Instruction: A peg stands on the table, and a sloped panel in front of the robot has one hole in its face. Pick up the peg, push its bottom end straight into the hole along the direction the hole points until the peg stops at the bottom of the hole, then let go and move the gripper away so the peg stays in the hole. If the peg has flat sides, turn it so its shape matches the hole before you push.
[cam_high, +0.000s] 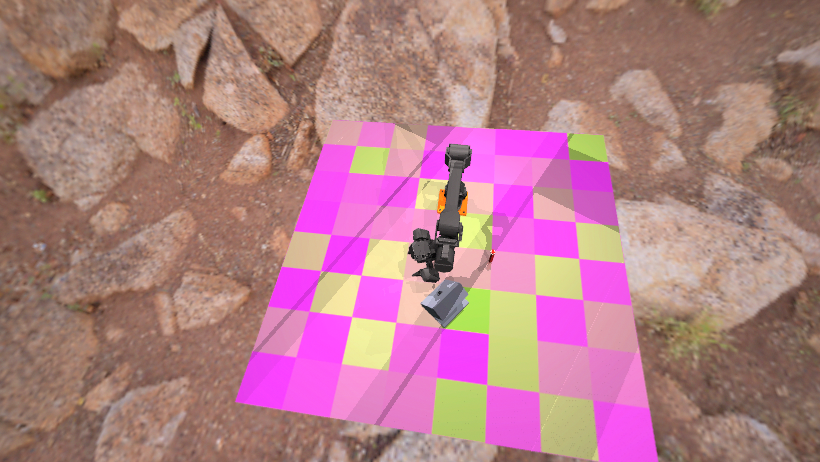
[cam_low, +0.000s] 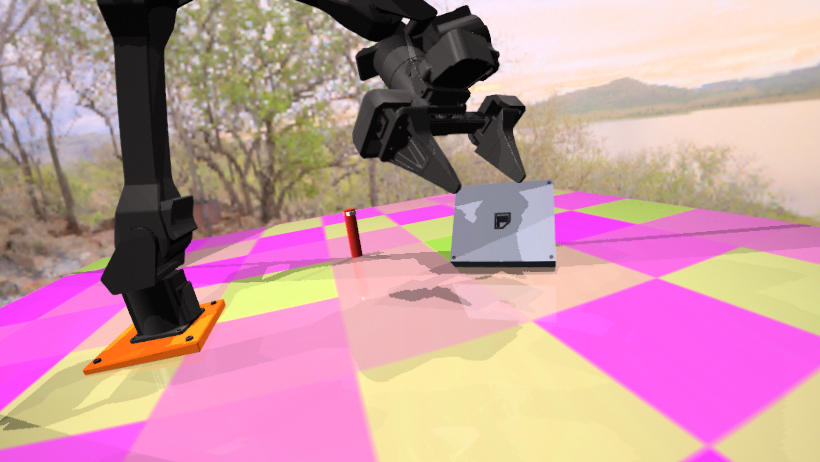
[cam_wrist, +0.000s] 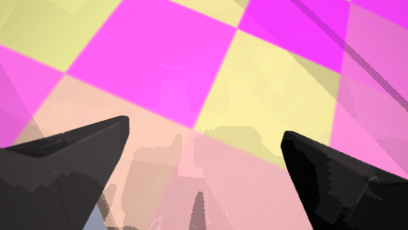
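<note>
Now: gripper tip 27 cm to the right of the red peg, 14 cm past it and 7 cm above it. From my gripper tip the other things lie so: grey sloped panel (14 cm to the left, 8 cm below, 6 cm ahead).
</note>
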